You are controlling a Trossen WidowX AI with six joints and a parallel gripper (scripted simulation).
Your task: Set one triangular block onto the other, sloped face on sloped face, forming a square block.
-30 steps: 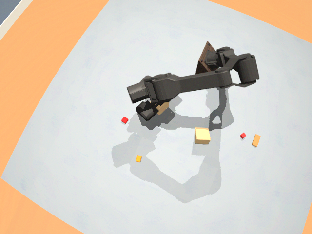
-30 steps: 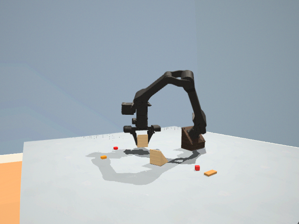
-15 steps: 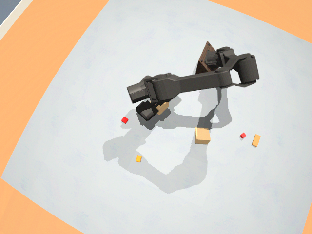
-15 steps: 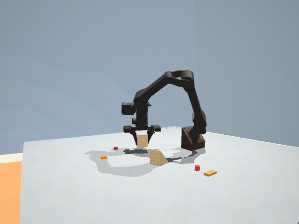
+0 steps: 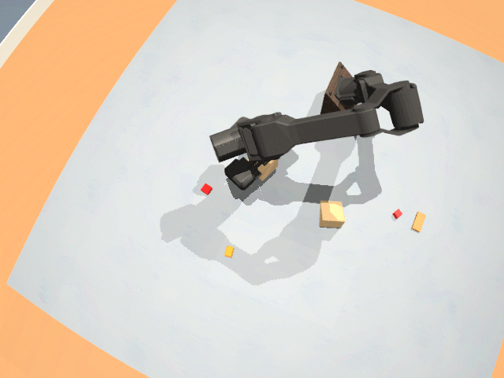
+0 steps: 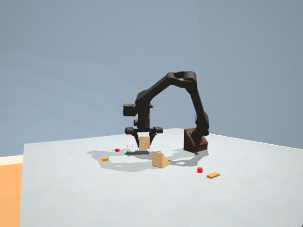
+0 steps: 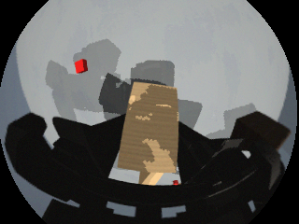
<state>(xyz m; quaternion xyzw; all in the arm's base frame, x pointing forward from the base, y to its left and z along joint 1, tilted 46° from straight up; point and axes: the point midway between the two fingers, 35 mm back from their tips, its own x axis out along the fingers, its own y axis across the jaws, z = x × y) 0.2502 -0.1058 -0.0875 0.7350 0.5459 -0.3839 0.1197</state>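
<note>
Right now the tan triangular block is 1 cm to the left of my gripper tip and 1 cm above it. From my gripper tip the other things lie so: orange piece: 22 cm ahead, 3 cm below, 1 cm to the right.
</note>
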